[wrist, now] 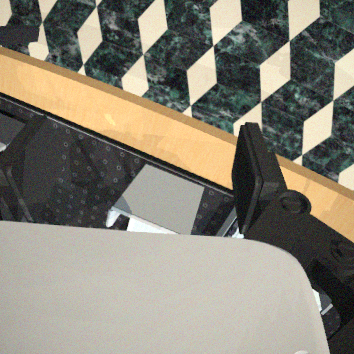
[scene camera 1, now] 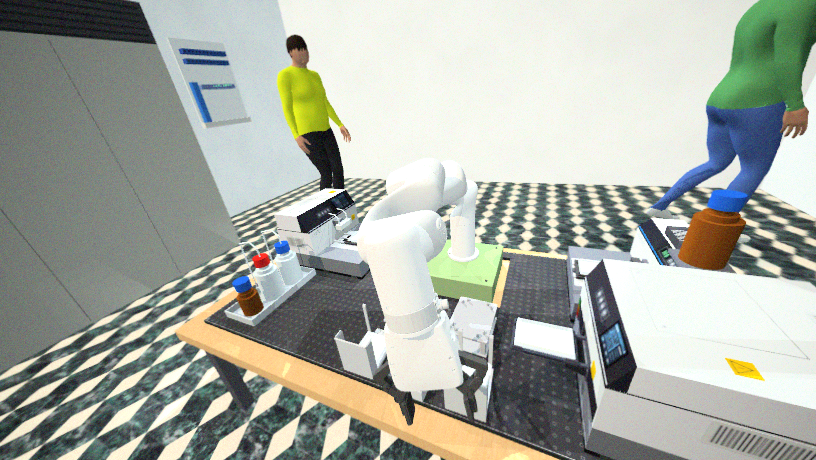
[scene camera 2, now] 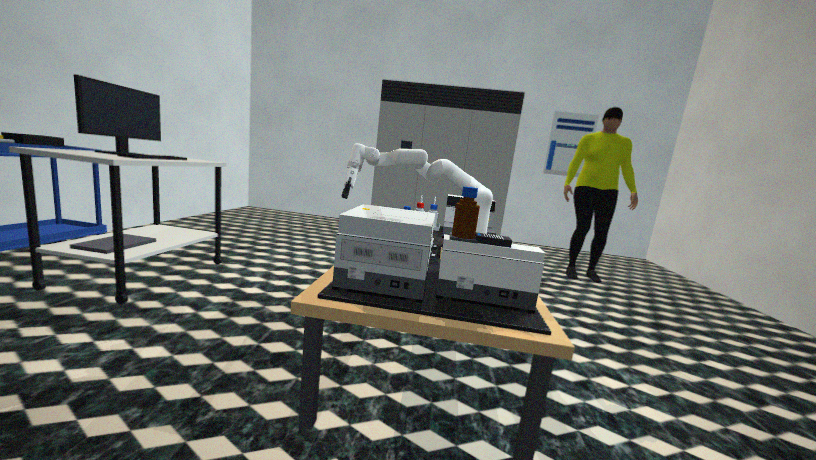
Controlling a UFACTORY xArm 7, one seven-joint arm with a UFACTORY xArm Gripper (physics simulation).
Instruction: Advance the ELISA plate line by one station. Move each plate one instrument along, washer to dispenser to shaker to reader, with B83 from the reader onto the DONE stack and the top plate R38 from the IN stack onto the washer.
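Frame: origin at the arm's base, x ahead, y left, z up, level; metres.
Seen in the pictures: gripper, fingertip midpoint: (wrist: 143, 143) (scene camera 1: 441, 416) (scene camera 2: 344, 197); arm's base, origin of the base link: (scene camera 1: 463, 253).
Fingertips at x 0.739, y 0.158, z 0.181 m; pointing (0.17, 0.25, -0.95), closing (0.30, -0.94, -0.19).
Offsets run from my fingertips to a thing's top centre. "spot": to the spot under its first point.
My gripper (scene camera 1: 440, 416) (scene camera 2: 346, 190) (wrist: 143, 143) is open and empty, low over the table's front part, between two white stack holders. The left holder @[0.226 m back, 0.309 m right, 0.128 m down] (scene camera 1: 355, 353) stands beside the wrist; the right holder @[0.225 m back, 0.007 m right, 0.128 m down] (scene camera 1: 480, 394) is partly behind a finger. In the wrist view a grey-walled holder (wrist: 165, 197) with a white plate edge @[spot: 0.242 m back, 0.003 m right, 0.223 m down] (wrist: 150, 226) shows between the fingers, partly hidden by the gripper body. A white plate @[0.335 m back, 0.146 m left, 0.124 m down] (scene camera 1: 545, 338) lies on the tray of the large instrument @[0.339 m back, 0.431 m left, 0.015 m up] (scene camera 1: 708, 320) at right. Plate labels cannot be read; the arm hides part of the middle.
A washer-like instrument (scene camera 1: 320, 228) stands back left, beside a bottle tray @[spot: 0.221 m back, 0.776 m right, 0.234 m down] (scene camera 1: 260, 315). A clear-topped unit @[0.424 m back, 0.046 m right, 0.186 m down] (scene camera 1: 474, 322) stands behind the right holder. An amber bottle @[spot: 0.579 m back, 0.479 m left, 0.052 m up] (scene camera 1: 711, 240) (scene camera 2: 466, 217) stands at back right. The green arm base (scene camera 1: 485, 274) is behind. People stand beyond the table.
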